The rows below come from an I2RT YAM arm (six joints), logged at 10 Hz.
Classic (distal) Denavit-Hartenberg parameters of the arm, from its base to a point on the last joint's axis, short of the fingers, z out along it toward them. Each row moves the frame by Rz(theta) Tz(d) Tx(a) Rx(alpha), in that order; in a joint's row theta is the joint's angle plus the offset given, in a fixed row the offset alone. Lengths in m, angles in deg.
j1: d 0.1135  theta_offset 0  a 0.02  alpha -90
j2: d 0  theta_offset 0  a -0.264  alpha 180
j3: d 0  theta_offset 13.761  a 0.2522  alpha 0
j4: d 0  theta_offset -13.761  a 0.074  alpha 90
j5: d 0  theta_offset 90  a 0  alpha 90
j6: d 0.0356  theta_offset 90  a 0  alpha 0
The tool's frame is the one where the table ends.
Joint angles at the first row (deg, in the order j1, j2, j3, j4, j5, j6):
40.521 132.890 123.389 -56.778 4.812 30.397
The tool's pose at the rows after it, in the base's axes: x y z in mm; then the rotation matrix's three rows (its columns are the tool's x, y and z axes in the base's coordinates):
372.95 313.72 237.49; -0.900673 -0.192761 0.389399; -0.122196 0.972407 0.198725; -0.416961 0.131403 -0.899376
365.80 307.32 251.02; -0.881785 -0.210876 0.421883; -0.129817 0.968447 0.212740; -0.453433 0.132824 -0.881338
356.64 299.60 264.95; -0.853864 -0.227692 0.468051; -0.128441 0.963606 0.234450; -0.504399 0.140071 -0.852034
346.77 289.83 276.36; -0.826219 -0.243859 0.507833; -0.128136 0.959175 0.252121; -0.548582 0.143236 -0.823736
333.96 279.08 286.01; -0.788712 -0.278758 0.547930; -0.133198 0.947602 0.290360; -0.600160 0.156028 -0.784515
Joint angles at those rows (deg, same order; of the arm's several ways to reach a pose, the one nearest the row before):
40.496 129.857 120.701 -55.542 5.840 29.639
40.514 126.207 117.340 -53.625 6.450 28.501
40.586 121.622 112.533 -50.107 7.265 27.496
40.513 116.970 107.403 -46.709 7.945 26.332
40.518 111.464 100.735 -41.624 7.773 24.518

